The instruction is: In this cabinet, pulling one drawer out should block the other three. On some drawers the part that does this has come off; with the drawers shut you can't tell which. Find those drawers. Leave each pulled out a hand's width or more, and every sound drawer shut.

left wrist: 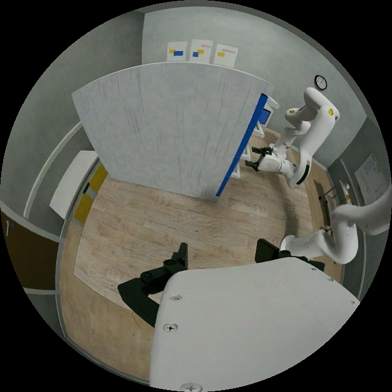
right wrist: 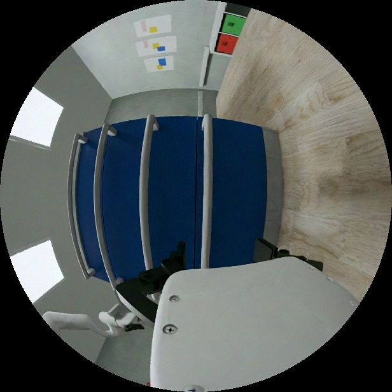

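Observation:
The grey cabinet [left wrist: 170,130] [right wrist: 274,190] shows its side in the left wrist view, with a straight blue front edge. In the right wrist view the top drawer [right wrist: 87,200], second drawer [right wrist: 122,200], third drawer [right wrist: 172,190] and lowest drawer [right wrist: 235,190] are blue, each with a long grey bar handle. All four look shut; their inner parts are hidden. My right gripper [right wrist: 221,251] [left wrist: 248,155] is open and empty, in front of the lower drawers, with the lowest handle [right wrist: 206,190] appearing between its fingers but apart from them. My left gripper [left wrist: 223,252] is open and empty, away from the cabinet's side.
The right arm [left wrist: 317,130] stands in front of the drawer fronts. The left arm [right wrist: 70,321] shows past the cabinet's end in the right wrist view. A shelf with a green bin [right wrist: 235,24] and a red bin [right wrist: 227,44] stands beyond. A low white bench [left wrist: 72,172] is behind the cabinet.

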